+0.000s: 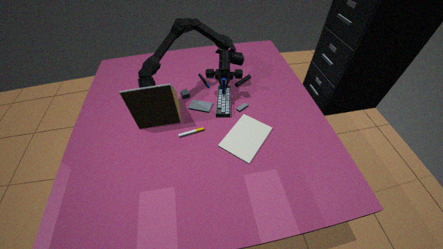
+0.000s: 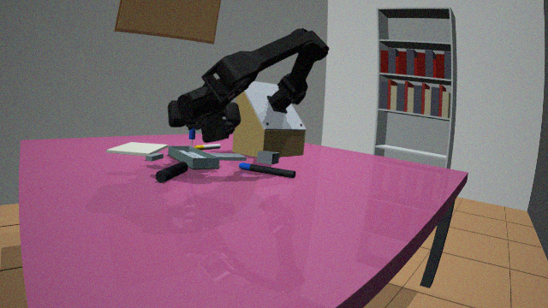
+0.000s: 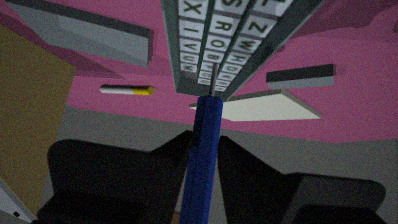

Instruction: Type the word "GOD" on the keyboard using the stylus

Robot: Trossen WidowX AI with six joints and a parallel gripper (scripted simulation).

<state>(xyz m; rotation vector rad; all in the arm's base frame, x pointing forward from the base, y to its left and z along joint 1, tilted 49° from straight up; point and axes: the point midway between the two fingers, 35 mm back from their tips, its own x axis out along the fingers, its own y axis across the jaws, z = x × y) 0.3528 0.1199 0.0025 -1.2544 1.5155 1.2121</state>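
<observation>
Right now my gripper tip is 1 cm above the blue stylus. From my gripper tip the other things lie so: grey pad 13 cm behind, 2 cm to the right, 8 cm below; then blue-capped black marker 9 cm behind, 16 cm to the left, 8 cm below; then thin grey tip 5 cm below.
</observation>
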